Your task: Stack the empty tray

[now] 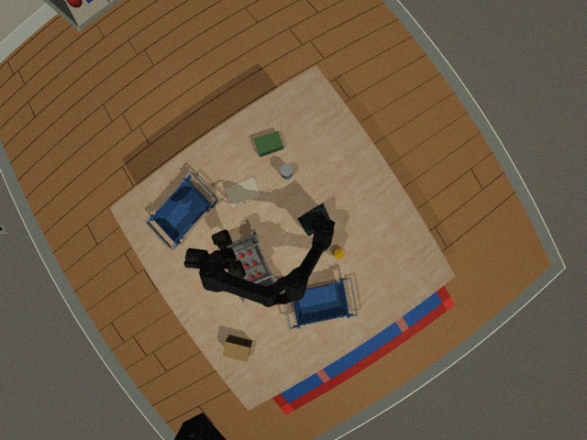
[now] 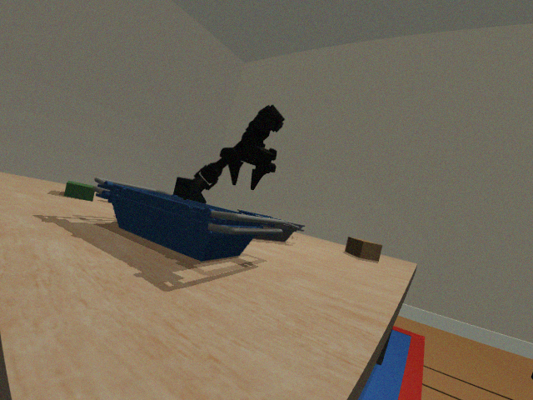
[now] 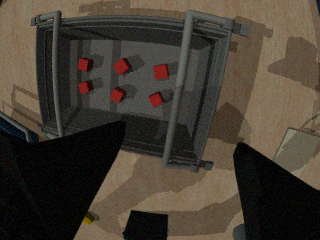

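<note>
Right now my gripper tip is 42 cm to the right of the blue tray, 13 cm past it and 10 cm above it. From my gripper tip the other things lie so: grey cylinder (38 cm behind, 15 cm to the right, 11 cm below); then pale sheet (21 cm to the right, 16 cm behind, 14 cm below); then yellow disc (34 cm behind, 30 cm to the left, 13 cm below).
</note>
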